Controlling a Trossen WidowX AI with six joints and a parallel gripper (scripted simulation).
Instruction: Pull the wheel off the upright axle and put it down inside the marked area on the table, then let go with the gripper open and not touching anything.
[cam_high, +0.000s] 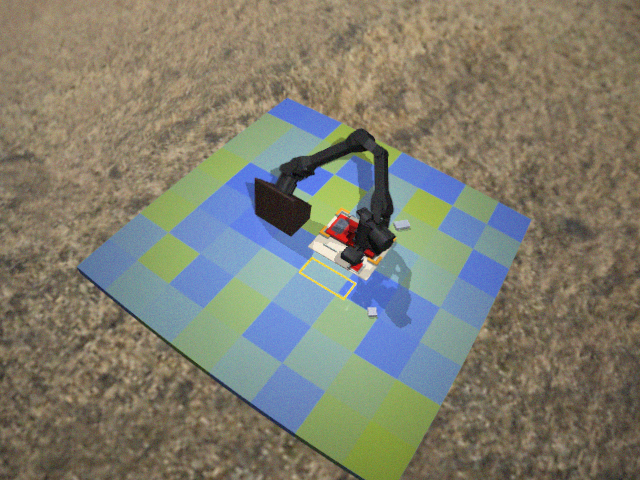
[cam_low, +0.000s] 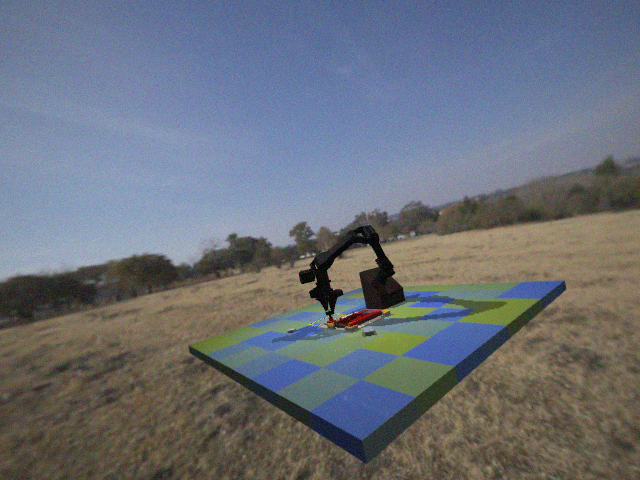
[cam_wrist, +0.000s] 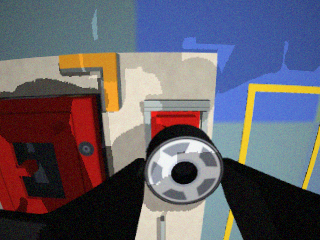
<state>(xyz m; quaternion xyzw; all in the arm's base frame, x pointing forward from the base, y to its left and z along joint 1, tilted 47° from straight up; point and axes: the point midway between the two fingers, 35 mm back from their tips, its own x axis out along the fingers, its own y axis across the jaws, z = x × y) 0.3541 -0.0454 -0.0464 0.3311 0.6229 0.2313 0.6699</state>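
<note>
My gripper tip is now right at the small dark wheel.
</note>
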